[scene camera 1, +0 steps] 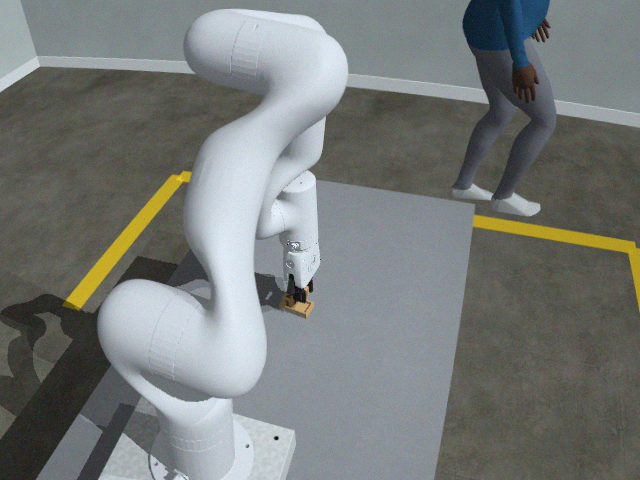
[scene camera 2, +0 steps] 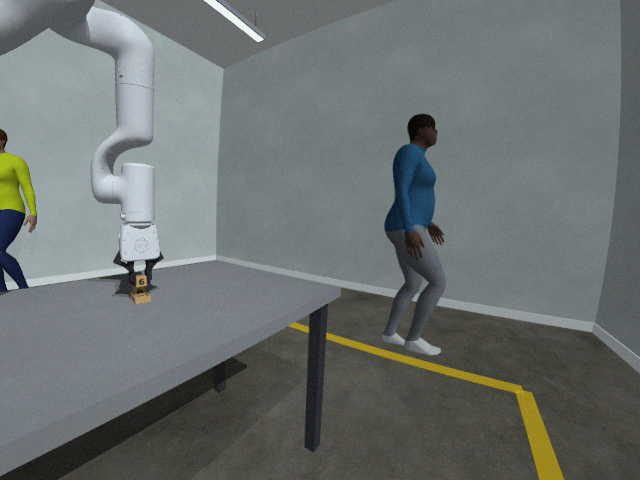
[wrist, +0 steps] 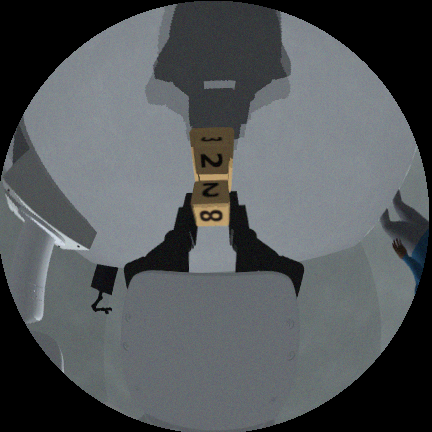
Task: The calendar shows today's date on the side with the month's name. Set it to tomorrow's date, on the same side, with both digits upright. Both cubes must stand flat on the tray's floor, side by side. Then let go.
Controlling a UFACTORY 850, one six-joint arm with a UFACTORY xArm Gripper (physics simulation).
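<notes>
The gripper (scene camera 1: 300, 295) (scene camera 2: 140, 279) (wrist: 211, 201) is shut on a wooden number cube (scene camera 2: 141, 281) (wrist: 210, 204). A 6 shows upright on this cube in scene camera 2; a 2 and an 8 show on it in the wrist view. It is held over the small wooden tray (scene camera 2: 141, 299) (wrist: 215, 177). The other cube (wrist: 212, 150) is at the tray, beyond the held cube in the wrist view, with a 3 and a 2 showing. In scene camera 1 the fingers partly hide the cubes. Whether the held cube touches the tray cannot be told.
The grey table (scene camera 1: 372, 320) (scene camera 2: 206, 299) carries the tray. The white robot base (scene camera 1: 268, 439) stands at its near end in scene camera 1. A person in blue (scene camera 1: 509, 31) (scene camera 2: 413, 180) stands beyond the table; a person in yellow (scene camera 2: 12, 180) is at the left in scene camera 2.
</notes>
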